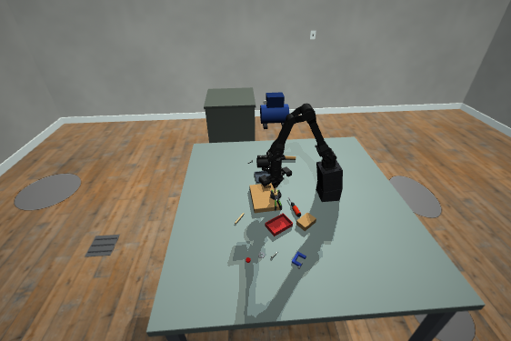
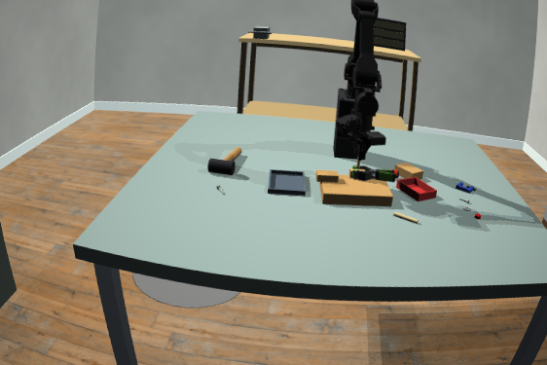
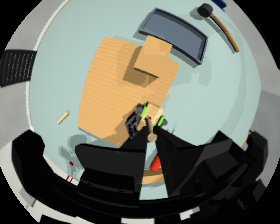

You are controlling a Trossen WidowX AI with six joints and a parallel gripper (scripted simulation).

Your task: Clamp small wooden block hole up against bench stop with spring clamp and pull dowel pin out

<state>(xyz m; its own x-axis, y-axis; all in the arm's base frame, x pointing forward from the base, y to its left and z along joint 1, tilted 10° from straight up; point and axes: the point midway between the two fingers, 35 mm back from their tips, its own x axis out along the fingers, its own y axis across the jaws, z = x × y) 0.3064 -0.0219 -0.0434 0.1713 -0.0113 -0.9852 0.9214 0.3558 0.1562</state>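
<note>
The red tray is 20 cm to the left of my hand, 11 cm below it and 2 cm ahead of it. Round my hand: dowel pin: 4 cm below; wooden board: 11 cm below, 6 cm ahead, 1 cm to the right; dark tray: 20 cm to the right, 11 cm below.
</note>
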